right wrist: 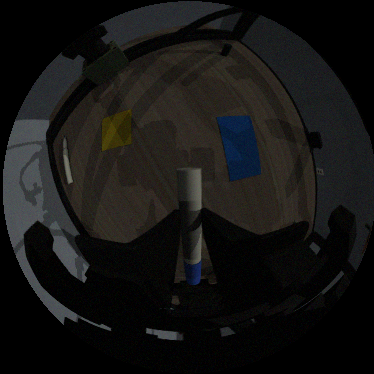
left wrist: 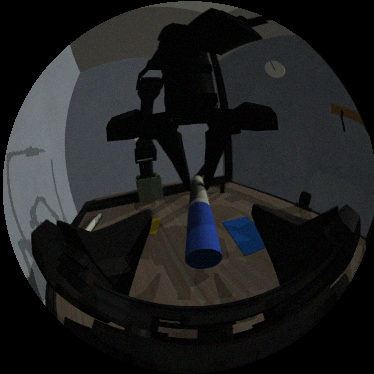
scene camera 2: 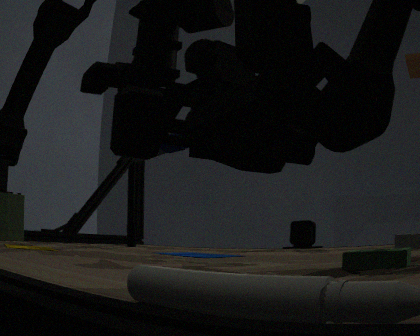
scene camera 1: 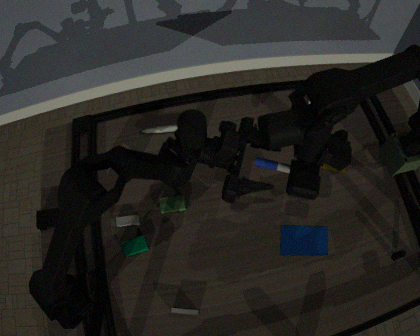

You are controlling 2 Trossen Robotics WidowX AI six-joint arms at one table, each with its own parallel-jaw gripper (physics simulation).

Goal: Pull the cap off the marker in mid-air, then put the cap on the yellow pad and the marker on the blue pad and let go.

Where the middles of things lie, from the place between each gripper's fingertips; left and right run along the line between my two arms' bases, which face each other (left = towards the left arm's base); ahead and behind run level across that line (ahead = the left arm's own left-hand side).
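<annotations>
Counted from my left hand: blue cap (left wrist: 202, 250) 20 mm ahead and 20 mm to the left; light green block (scene camera 2: 375, 258) 120 mm below, 60 mm ahead, 230 mm to the left; blue pad (scene camera 1: 295, 240) 130 mm below, 30 mm to the right, 160 mm behind; yellow pad (right wrist: 116, 129) 130 mm below, 10 mm ahead, 220 mm to the right.
Relative to the blue cap, my right gripper is 5 cm short of it and 6 cm to the right of it. Counted from my right hand: light green block 13 cm below, 9 cm ahead, 27 cm to the left; blue pad 13 cm below, 2 cm to the left, 13 cm behind; yellow pad 13 cm below, 4 cm ahead, 18 cm to the right.
</annotations>
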